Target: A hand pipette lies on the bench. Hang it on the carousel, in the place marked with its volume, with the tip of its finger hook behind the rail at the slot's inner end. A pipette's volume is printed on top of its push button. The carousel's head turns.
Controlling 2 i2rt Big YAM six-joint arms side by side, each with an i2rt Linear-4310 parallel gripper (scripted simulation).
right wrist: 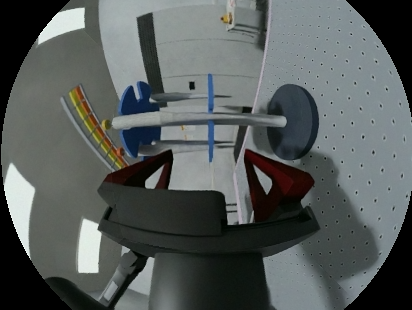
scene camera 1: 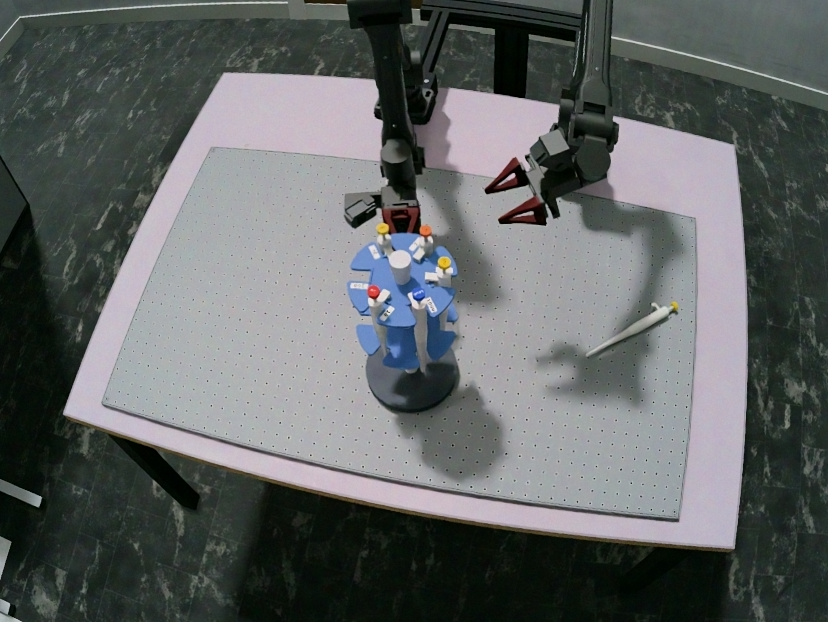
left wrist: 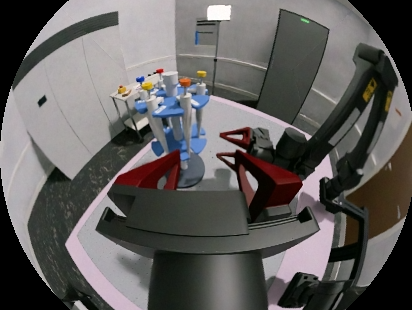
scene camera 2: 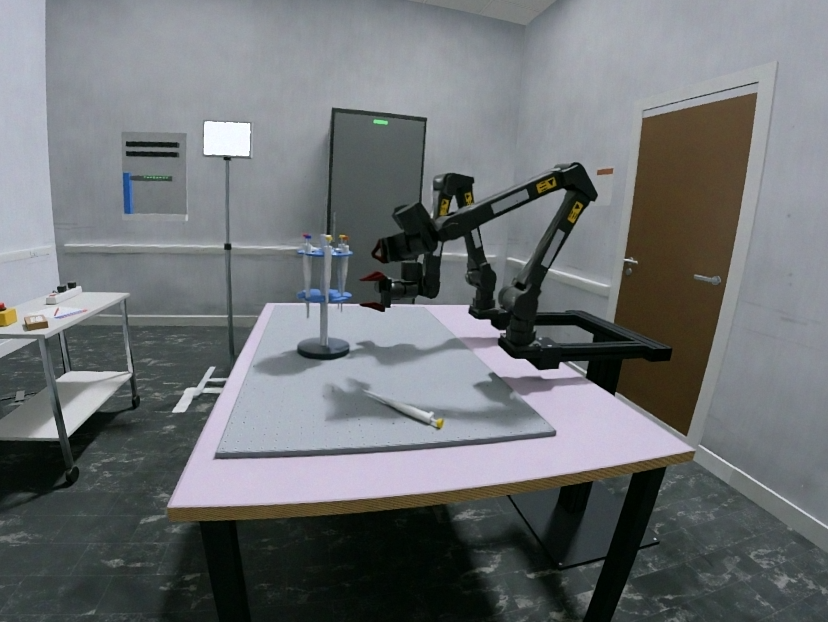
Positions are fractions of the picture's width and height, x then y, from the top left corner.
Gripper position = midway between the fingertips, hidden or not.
Observation:
I see my left gripper (scene camera 1: 0.59, 0.33), my right gripper (scene camera 1: 0.49, 0.42) and a carousel base (scene camera 1: 0.48, 0.63).
The carousel base also shows in the right wrist view (right wrist: 0.71, 0.46), in the left wrist view (left wrist: 0.47, 0.55) and in scene camera 2 (scene camera 2: 0.38, 0.56). My left gripper also shows in the left wrist view (left wrist: 0.50, 0.50). My right gripper is seen too in the right wrist view (right wrist: 0.51, 0.50).

